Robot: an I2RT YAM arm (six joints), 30 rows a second.
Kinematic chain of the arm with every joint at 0, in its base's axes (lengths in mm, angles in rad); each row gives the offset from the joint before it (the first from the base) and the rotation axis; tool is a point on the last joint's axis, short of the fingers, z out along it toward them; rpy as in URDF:
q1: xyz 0 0 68 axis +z
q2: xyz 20 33.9 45.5 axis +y
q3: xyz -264 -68.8 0 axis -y
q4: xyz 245 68.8 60 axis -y
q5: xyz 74 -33.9 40.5 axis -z
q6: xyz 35.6 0 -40.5 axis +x
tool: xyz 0 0 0 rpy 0 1.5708 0
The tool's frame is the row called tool.
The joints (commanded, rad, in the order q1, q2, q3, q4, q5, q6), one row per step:
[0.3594 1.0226 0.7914 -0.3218 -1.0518 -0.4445]
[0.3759 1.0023 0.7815 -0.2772 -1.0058 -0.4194]
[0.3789 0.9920 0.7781 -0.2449 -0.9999 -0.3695]
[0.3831 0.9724 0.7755 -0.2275 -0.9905 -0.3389]
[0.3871 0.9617 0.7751 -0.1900 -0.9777 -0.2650]
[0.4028 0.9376 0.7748 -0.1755 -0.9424 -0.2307]
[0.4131 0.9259 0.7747 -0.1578 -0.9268 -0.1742]
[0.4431 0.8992 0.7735 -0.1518 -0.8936 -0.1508]
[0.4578 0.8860 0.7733 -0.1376 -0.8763 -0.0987]
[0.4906 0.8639 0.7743 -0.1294 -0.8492 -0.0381]
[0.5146 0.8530 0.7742 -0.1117 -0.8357 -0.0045]
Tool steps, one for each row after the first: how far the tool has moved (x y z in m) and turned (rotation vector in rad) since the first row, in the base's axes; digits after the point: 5 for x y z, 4 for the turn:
[-0.00219 0.00200 0.00347 0.0010 -0.0355 -0.0298]
[-0.00292 0.00228 0.00690 0.0191 -0.0248 -0.0447]
[-0.00592 0.00183 0.01109 0.0325 -0.0286 -0.0563]
[-0.00658 0.00219 0.01606 0.0566 -0.0033 -0.0807]
[-0.01105 0.00306 0.02138 0.0664 -0.0106 -0.1048]
[-0.01332 0.00401 0.02495 0.0832 0.0153 -0.1209]
[-0.02035 0.00663 0.02966 0.0931 0.0055 -0.1263]
[-0.02358 0.00787 0.03314 0.1105 0.0299 -0.1380]
[-0.03044 0.01083 0.03796 0.1303 0.0589 -0.1419]
[-0.03455 0.01348 0.04142 0.1481 0.0668 -0.1356]

